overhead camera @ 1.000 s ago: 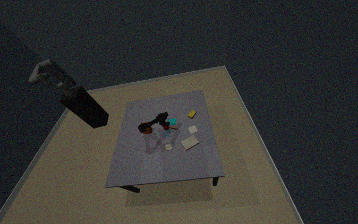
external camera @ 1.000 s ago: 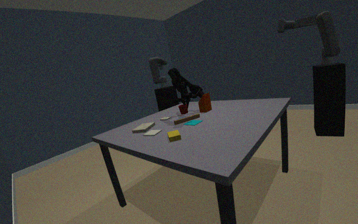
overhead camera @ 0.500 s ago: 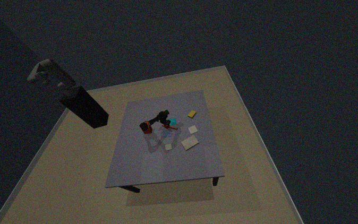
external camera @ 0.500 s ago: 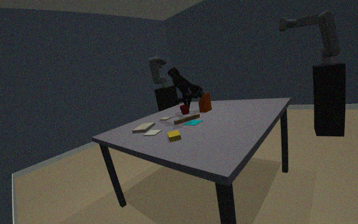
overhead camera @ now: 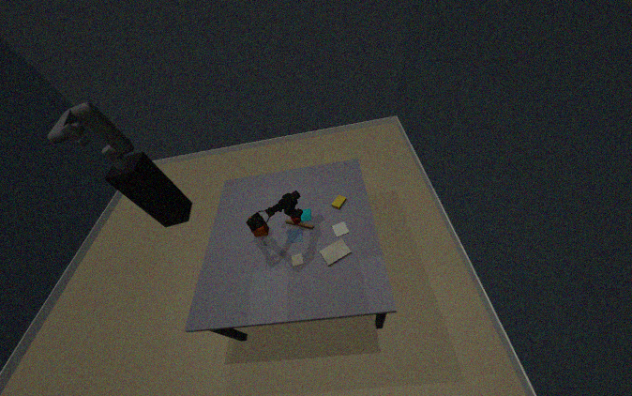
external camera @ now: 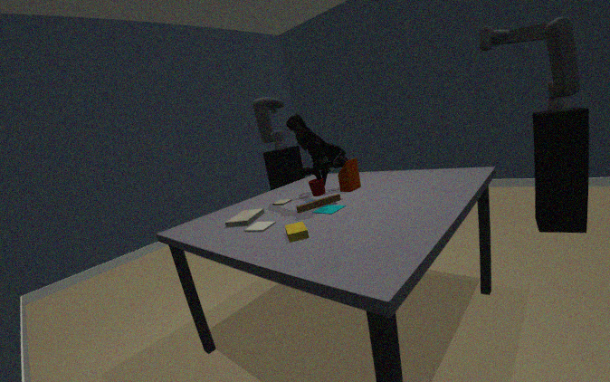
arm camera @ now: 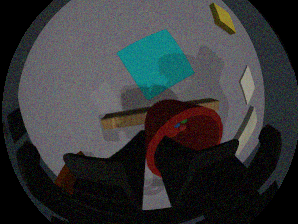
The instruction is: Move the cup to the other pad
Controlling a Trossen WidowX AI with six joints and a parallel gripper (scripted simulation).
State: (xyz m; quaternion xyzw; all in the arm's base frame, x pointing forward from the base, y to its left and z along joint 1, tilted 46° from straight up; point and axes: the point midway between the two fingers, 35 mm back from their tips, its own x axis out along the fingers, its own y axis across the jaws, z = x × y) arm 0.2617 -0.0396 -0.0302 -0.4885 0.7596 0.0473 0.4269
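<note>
Right now the teal pad is 100 mm below my gripper tip, 80 mm ahead of it and 60 mm to the left of it. Round my gripper tip: red cup: 20 mm to the right, 20 mm ahead; then wooden stick: 90 mm below, 30 mm ahead, 20 mm to the right; then pale blue pad: 100 mm to the right, 100 mm below, 20 mm behind.
</note>
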